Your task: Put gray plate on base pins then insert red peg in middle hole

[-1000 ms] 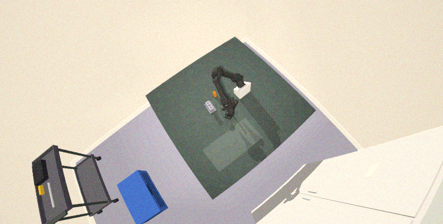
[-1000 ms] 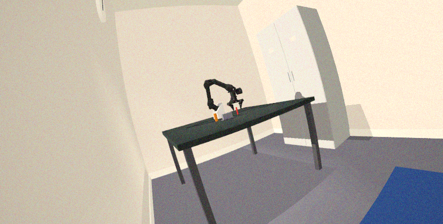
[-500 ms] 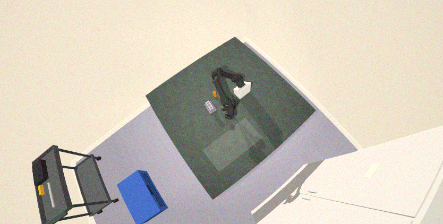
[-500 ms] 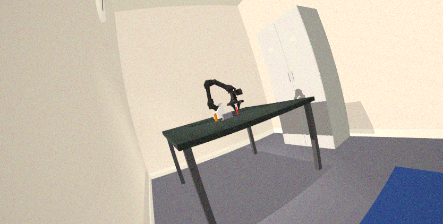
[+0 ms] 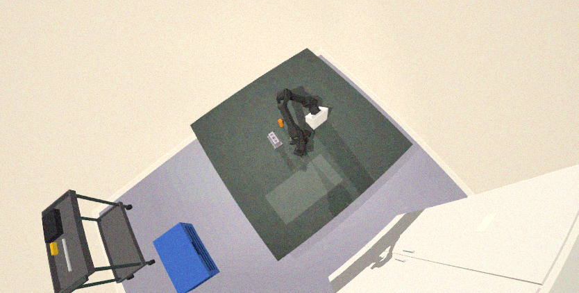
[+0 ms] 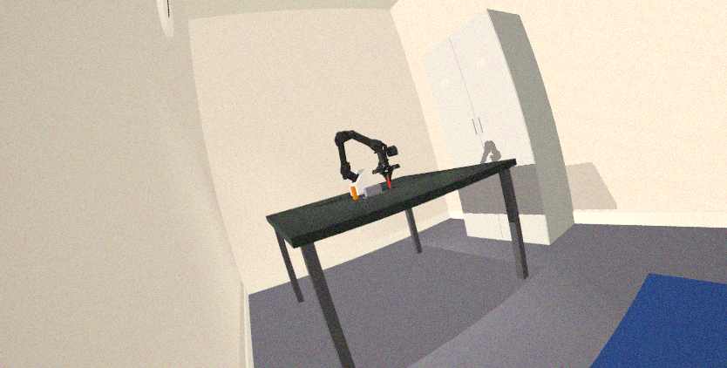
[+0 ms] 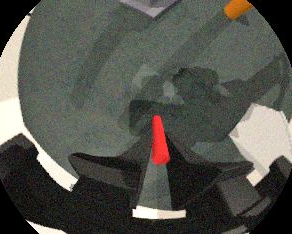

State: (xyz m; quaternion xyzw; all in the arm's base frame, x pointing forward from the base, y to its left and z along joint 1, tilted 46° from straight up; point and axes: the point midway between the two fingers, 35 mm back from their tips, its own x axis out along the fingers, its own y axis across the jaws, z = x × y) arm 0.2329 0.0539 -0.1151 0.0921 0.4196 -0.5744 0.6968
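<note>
My gripper tip is 120 mm short of the gray plate and 190 mm to the left of it. The rest, counted from my gripper tip: orange cylinder 260 mm to the right; red peg right at my gripper tip.
</note>
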